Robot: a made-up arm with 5 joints.
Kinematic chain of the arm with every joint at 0, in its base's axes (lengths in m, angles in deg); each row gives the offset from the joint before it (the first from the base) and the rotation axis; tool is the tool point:
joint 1: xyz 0 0 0.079 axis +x
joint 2: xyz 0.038 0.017 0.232 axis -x
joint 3: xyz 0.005 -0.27 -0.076 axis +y
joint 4: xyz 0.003 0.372 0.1 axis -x
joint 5: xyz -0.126 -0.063 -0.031 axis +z
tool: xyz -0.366 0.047 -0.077
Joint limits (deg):
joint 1: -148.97..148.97
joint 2: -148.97..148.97
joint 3: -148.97..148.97
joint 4: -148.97..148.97
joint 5: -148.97..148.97
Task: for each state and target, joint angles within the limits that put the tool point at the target. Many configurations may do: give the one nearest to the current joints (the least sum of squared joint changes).
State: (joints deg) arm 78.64 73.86 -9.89 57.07 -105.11
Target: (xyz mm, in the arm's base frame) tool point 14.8 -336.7 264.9
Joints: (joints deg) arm 24.74 99.35 1.45 96.19 -98.30
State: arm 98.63 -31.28 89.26 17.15 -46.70
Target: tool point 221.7 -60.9 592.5
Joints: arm 63.94 5.94 118.26 -16.41 -65.51
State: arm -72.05 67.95 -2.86 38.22 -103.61
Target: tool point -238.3 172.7 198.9
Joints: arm -101.26 83.08 25.44 76.66 -68.97
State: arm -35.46 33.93 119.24 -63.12 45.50
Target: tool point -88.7 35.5 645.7
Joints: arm 1.06 12.25 104.59 -48.94 56.92
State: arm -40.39 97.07 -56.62 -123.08 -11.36
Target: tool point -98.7 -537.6 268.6
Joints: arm -11.55 97.54 -84.41 -119.13 7.90
